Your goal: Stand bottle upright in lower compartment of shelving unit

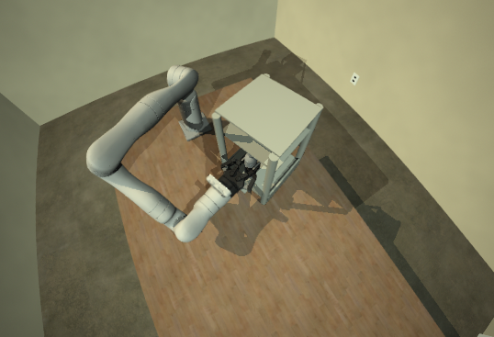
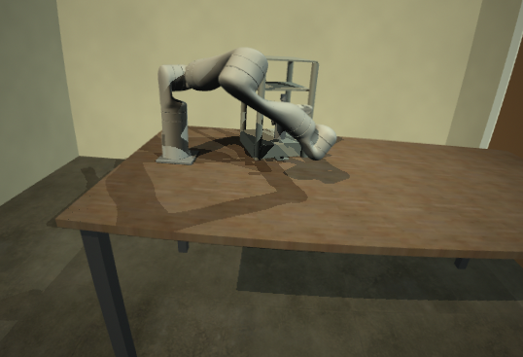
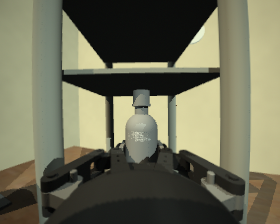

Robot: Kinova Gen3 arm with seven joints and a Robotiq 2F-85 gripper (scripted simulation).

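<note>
The shelving unit is 70 mm to the left of my hand, 30 mm above it and 10 mm behind it. Round my hand: grey bottle (20 mm above).
</note>
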